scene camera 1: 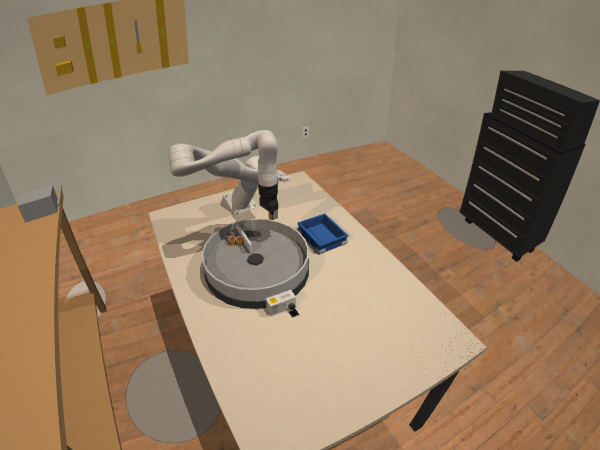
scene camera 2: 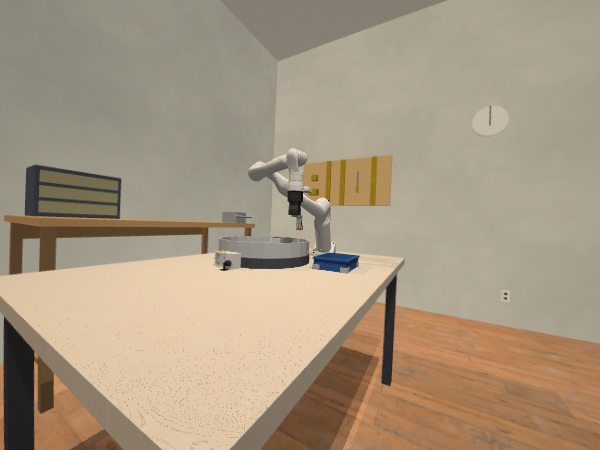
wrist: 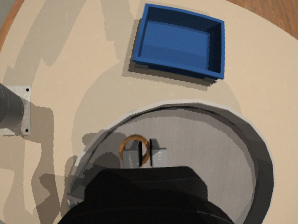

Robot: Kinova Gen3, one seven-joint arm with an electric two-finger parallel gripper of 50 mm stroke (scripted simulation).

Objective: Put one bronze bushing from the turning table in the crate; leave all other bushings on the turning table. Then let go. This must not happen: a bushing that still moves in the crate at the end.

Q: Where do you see a blue crate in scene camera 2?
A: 336, 262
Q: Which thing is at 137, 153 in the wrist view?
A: My gripper.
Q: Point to a blue crate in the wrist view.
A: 192, 42
